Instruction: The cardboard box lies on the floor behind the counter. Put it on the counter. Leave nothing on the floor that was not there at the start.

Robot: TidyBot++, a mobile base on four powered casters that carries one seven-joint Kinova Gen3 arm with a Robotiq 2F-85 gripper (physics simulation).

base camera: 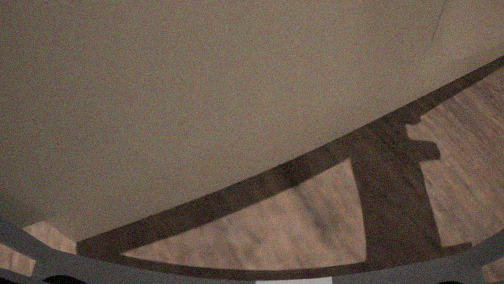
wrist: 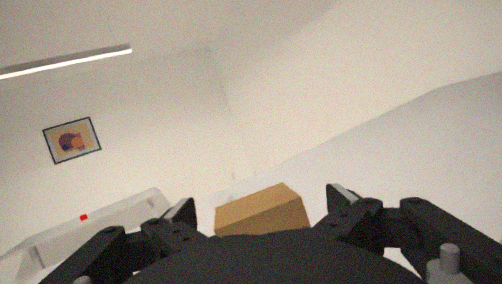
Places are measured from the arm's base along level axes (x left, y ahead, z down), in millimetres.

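Pixels of known places: gripper, fingertip midpoint: (wrist: 260,205).
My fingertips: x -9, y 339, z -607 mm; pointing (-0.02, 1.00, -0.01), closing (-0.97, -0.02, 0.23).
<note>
Behind a point stands the place of what it marks.
The brown cardboard box (wrist: 265,215) @(x -10, y 337, z -600 mm) shows low in the middle of the wrist view, tilted in the picture, with two of its faces visible. My gripper (wrist: 260,205) @(x -9, y 339, z -607 mm) is open wide, and its fingers stand apart on either side of the box in the picture, not touching it. The gripper's dark body hides the lower part of the box and what it rests on. The box does not show in the base camera view. There a large plain beige panel (base camera: 200,100) @(x 39, y 261, z 179 mm), perhaps the counter's side, stands close before the base.
Wooden floor (base camera: 280,225) @(x -33, y 258, z 397 mm) with the shadow of the arm lies between the base and the panel. In the wrist view a long pale ledge (wrist: 120,212) @(x 1957, y 3118, z -175 mm) with a small red thing (wrist: 83,217) @(x 1962, y 2509, z -350 mm) is at the lower left. A framed picture (wrist: 72,141) @(x 2134, y 2999, z -1222 mm) and a ceiling lamp (wrist: 70,61) @(x 1240, y 2131, z -1684 mm) are beyond.
</note>
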